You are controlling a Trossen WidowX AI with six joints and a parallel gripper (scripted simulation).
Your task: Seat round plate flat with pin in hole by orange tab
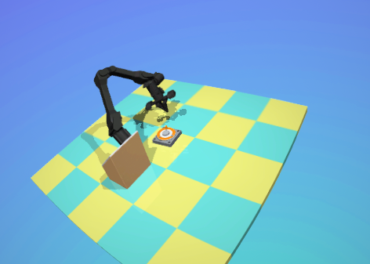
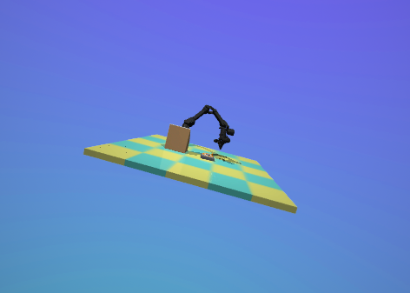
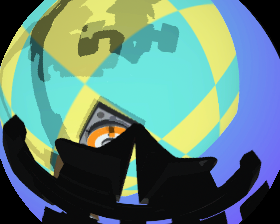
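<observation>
Right now the round plate is 8 cm behind my gripper tip, 7 cm below it and 4 cm to the right of it. Also, from my gripper tip: base 10 cm behind, 8 cm below, 5 cm to the right.
</observation>
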